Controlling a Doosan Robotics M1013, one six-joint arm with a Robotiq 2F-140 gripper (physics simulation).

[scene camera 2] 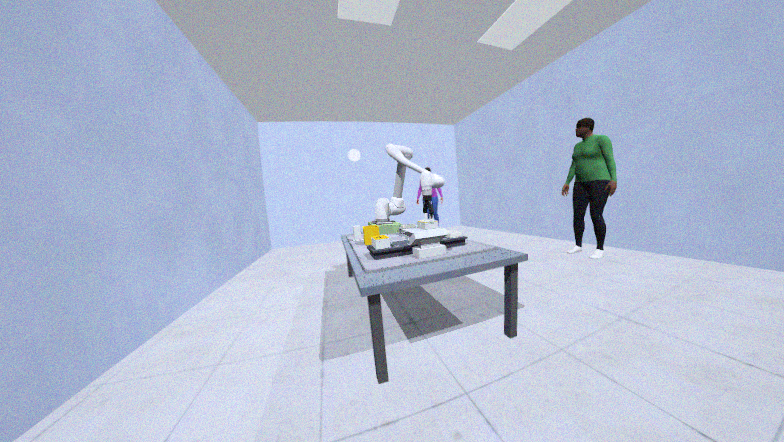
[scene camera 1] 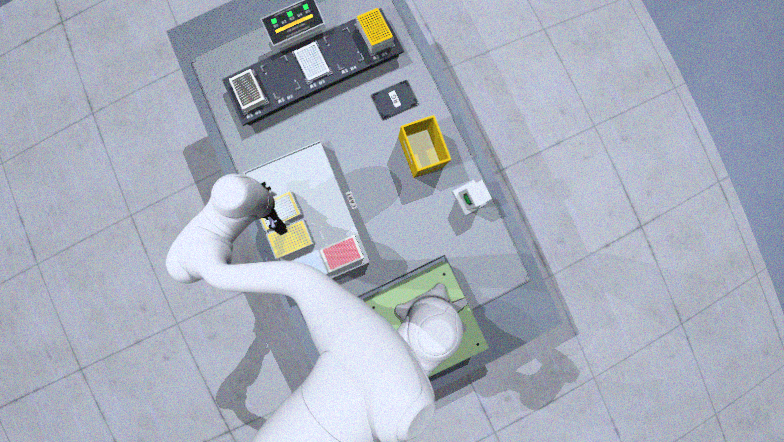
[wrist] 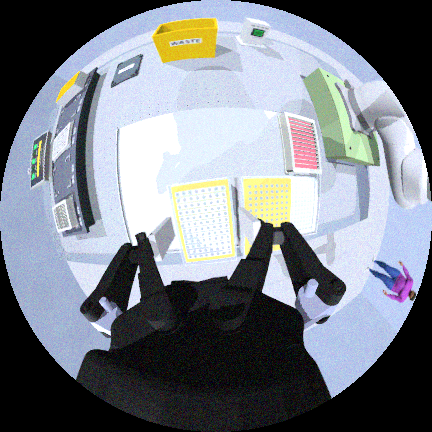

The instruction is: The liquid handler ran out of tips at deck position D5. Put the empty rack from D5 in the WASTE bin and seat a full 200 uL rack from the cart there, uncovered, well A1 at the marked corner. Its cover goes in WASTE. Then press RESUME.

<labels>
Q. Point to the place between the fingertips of my gripper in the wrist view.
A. At 205, 221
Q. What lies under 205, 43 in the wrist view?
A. A yellow WASTE bin.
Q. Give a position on a white box with green button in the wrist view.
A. At 253, 32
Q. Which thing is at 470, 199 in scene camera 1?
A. A white box with green button.
</labels>
